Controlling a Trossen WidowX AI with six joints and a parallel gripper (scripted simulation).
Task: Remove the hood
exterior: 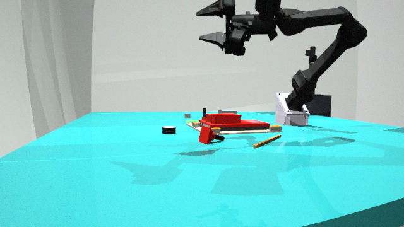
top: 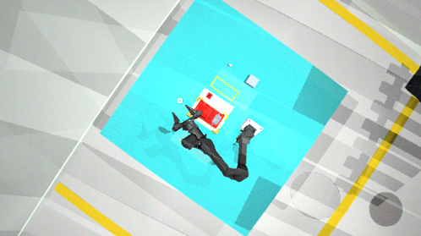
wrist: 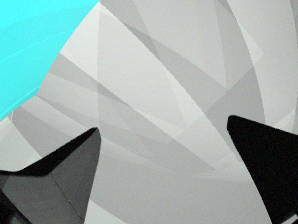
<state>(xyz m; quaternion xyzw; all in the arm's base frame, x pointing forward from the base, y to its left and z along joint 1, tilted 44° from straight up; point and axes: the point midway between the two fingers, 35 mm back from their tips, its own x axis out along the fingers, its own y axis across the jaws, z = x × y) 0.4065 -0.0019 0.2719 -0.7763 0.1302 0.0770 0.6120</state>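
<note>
My gripper tip is now 260 mm above the hood, 100 mm past it and 80 mm to the left of it. The rest, counted from my gripper tip: black wheel (290 mm below, 70 mm ahead, 30 mm to the right); then thin wooden stick (300 mm below, 160 mm behind, 130 mm to the left).
</note>
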